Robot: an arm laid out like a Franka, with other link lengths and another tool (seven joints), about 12 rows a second.
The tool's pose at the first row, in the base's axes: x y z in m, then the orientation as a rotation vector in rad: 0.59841 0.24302 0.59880 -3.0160 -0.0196 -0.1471
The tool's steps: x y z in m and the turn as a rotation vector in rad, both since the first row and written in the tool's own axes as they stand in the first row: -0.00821 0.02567 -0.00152 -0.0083 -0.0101 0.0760; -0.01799 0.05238 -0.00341 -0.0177 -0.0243 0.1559; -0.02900 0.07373 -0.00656 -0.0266 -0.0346 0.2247; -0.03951 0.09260 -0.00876 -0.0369 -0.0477 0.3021; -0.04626 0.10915 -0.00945 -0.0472 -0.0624 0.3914
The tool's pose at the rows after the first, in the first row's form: 0.59058 0.21730 0.59640 -3.0203 0.0948 -0.1250; 0.58117 0.19049 0.59408 -3.0211 0.2151 -0.0962; 0.57031 0.16884 0.59353 -3.0185 0.3190 -0.0740; 0.55999 0.14977 0.59240 -3.0117 0.4358 -0.0467; 0.55352 0.13321 0.59042 -2.9966 0.5701 -0.0155
